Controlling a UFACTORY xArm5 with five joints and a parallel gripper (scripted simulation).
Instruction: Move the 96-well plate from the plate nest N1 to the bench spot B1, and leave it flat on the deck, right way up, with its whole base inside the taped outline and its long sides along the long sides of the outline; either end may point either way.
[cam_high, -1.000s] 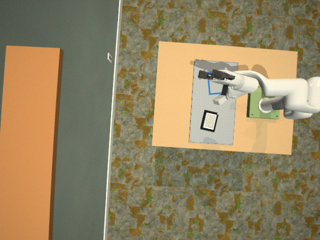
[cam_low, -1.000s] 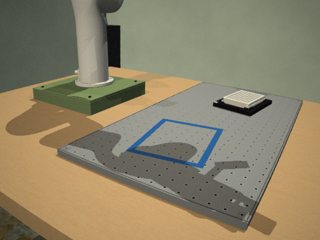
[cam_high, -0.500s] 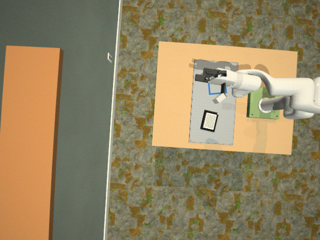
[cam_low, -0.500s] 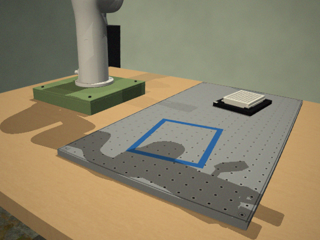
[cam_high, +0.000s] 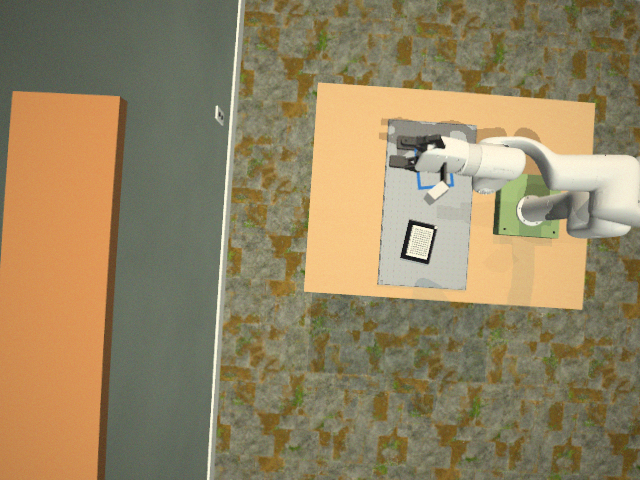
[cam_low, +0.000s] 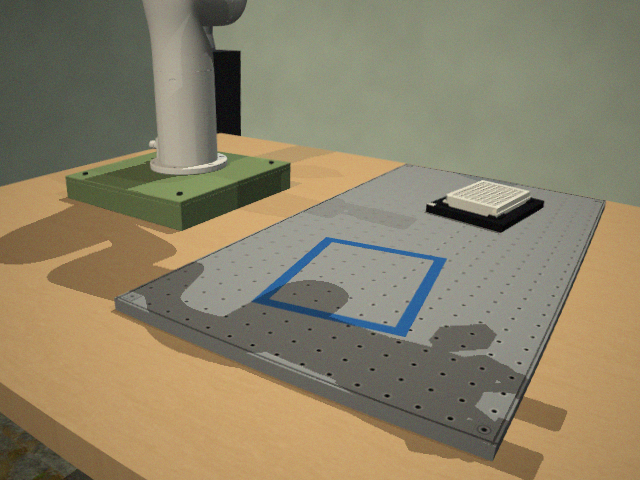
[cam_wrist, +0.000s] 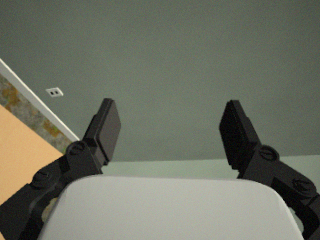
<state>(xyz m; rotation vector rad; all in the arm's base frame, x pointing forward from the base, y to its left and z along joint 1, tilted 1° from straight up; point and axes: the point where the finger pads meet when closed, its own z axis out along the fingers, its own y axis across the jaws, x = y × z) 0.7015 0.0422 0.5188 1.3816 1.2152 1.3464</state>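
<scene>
The white 96-well plate is 26 cm behind my hand, 17 cm to the left of it and 54 cm below it. Round my hand: black plate nest 26 cm behind, 17 cm to the left, 55 cm below.
</scene>
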